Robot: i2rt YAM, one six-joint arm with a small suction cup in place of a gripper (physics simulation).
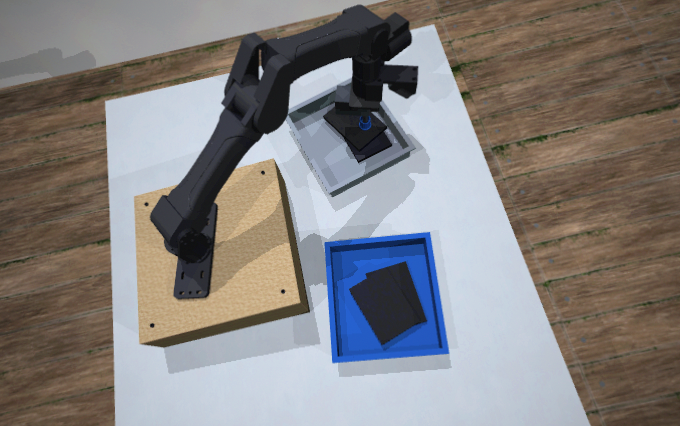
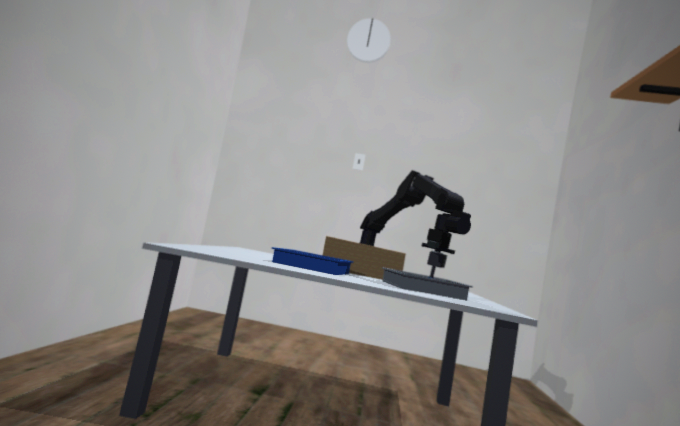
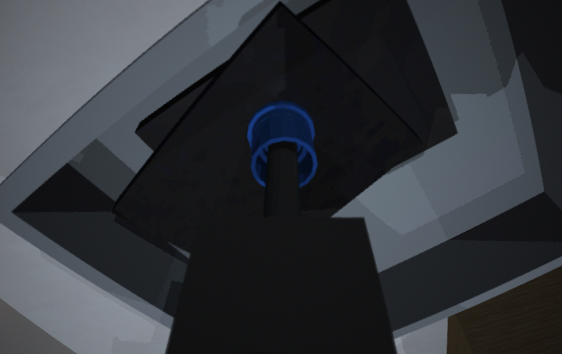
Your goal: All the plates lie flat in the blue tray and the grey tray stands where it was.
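Where they show: hand at its tool point: (image 1: 365,127) (image 3: 282,121); arm's base at its link origin: (image 1: 197,249) (image 2: 365,248).
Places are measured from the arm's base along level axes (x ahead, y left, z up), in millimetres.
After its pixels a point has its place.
The grey tray (image 1: 372,173) {x 363, y 197, z -93 mm} (image 2: 423,285) {x 420, y 309, z -86 mm} stands at the back of the white table and holds two black plates, stacked askew. My blue suction cup (image 1: 364,123) (image 3: 281,140) (image 2: 432,272) sits pressed on the middle of the top plate (image 1: 347,124) {x 308, y 328, z -85 mm} (image 3: 209,158) {x 342, y 357, z -85 mm}. The lower plate (image 1: 376,148) {x 376, y 263, z -95 mm} (image 3: 385,53) {x 377, y 274, z -95 mm} sticks out from under it. The blue tray (image 1: 329,296) {x 264, y -94, z -59 mm} (image 2: 309,259) {x 478, y -71, z -75 mm} stands nearer the front. Two black plates lie flat in it, one (image 1: 385,304) {x 378, y -109, z -85 mm} overlapping the other (image 1: 410,283) {x 433, y -65, z -95 mm}.
The arm's base is bolted to a wooden block (image 1: 254,237) {x 119, y 18, z 9 mm} (image 2: 364,255) {x 183, y 43, z -29 mm} left of both trays. The table's right edge (image 1: 490,177) {x 634, y 179, z -108 mm} runs close past the grey tray, with wood floor beyond.
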